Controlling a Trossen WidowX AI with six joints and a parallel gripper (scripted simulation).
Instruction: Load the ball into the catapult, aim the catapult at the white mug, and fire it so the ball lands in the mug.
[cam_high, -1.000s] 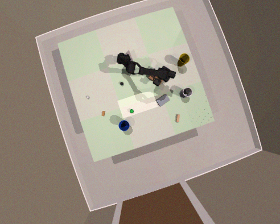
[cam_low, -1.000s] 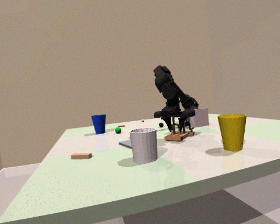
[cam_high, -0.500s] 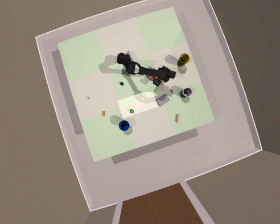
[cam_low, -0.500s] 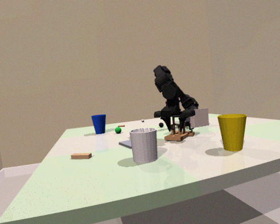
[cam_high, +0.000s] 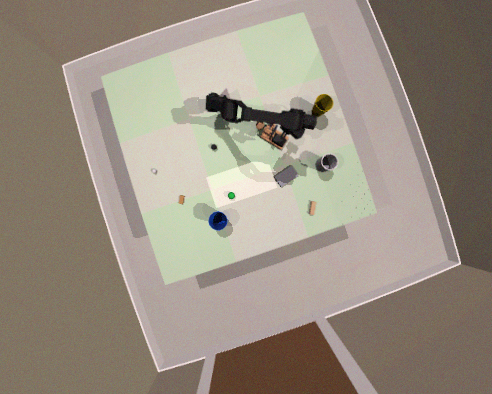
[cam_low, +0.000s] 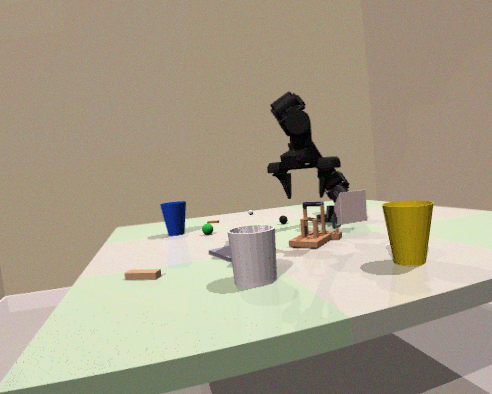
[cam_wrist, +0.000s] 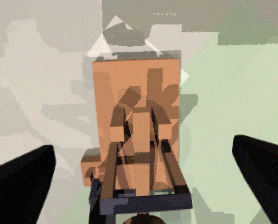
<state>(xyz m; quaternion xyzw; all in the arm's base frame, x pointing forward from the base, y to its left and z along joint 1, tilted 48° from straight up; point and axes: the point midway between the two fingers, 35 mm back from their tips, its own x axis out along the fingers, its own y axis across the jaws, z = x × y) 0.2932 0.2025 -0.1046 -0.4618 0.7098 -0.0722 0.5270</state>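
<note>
The black ball lies 360 mm to the right of my gripper tip, 110 mm below it and 110 mm behind it. Round my gripper tip: yellow cup 270 mm to the left, 90 mm below, 70 mm behind; then flat grey plate 200 mm ahead, 120 mm below, 50 mm to the right; then brown wooden catapult 70 mm below, 70 mm behind, 40 mm to the right.
</note>
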